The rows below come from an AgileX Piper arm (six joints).
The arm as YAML. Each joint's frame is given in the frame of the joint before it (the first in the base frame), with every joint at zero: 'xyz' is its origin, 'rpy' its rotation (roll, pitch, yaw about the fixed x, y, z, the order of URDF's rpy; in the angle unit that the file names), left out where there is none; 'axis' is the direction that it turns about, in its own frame. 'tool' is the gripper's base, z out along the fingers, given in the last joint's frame.
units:
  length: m
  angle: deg
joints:
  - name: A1
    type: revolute
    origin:
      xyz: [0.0, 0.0, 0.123]
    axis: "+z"
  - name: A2
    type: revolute
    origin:
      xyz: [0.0, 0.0, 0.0]
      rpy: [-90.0, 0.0, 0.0]
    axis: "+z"
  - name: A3
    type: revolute
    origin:
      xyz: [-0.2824, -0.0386, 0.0]
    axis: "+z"
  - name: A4
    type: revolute
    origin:
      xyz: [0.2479, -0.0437, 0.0]
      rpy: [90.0, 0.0, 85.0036]
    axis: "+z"
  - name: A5
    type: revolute
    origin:
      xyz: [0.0, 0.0, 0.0]
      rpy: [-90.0, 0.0, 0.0]
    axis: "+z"
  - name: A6
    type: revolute
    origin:
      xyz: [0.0, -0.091, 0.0]
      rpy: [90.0, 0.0, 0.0]
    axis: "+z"
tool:
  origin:
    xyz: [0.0, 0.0, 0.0]
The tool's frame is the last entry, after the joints.
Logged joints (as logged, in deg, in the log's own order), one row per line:
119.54, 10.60, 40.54, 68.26, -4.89, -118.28
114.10, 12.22, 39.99, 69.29, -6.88, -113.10
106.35, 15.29, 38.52, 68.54, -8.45, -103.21
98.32, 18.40, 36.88, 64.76, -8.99, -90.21
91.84, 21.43, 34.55, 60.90, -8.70, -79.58
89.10, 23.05, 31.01, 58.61, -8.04, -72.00
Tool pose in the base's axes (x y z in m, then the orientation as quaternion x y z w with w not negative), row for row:
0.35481, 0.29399, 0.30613, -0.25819, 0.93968, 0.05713, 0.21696
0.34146, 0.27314, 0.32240, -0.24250, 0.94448, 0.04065, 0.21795
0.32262, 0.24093, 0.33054, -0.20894, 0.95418, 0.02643, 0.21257
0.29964, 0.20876, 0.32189, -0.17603, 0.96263, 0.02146, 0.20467
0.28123, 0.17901, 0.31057, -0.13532, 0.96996, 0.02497, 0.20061
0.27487, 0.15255, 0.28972, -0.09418, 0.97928, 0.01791, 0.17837
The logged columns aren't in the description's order. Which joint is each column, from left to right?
Columns, left to right: A2, A6, A1, A5, A4, A3.
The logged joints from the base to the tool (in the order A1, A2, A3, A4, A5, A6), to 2 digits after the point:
40.54, 119.54, -118.28, -4.89, 68.26, 10.60
39.99, 114.10, -113.10, -6.88, 69.29, 12.22
38.52, 106.35, -103.21, -8.45, 68.54, 15.29
36.88, 98.32, -90.21, -8.99, 64.76, 18.40
34.55, 91.84, -79.58, -8.70, 60.90, 21.43
31.01, 89.10, -72.00, -8.04, 58.61, 23.05

